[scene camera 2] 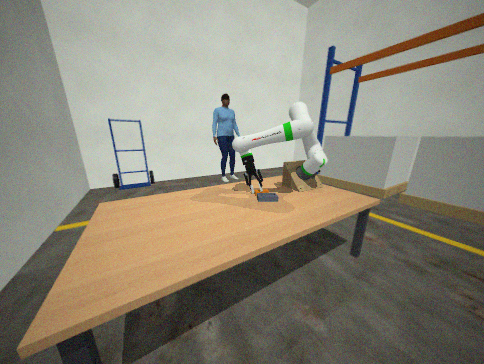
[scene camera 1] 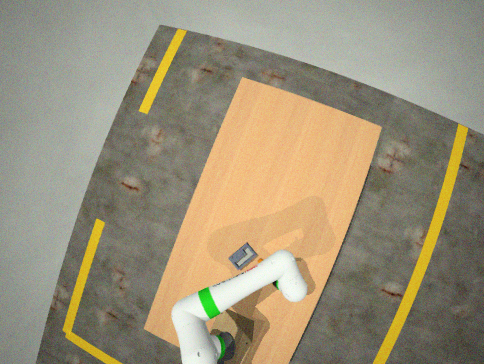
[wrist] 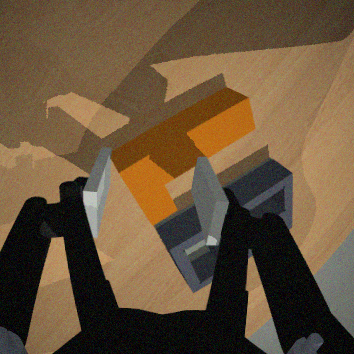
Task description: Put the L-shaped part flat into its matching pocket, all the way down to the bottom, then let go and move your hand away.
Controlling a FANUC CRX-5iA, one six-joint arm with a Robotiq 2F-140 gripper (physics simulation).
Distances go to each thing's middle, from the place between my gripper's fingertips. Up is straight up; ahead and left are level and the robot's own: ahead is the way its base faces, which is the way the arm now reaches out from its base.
I see the orange L-shaped part [wrist: 151,159] 30 mm behind my hand.
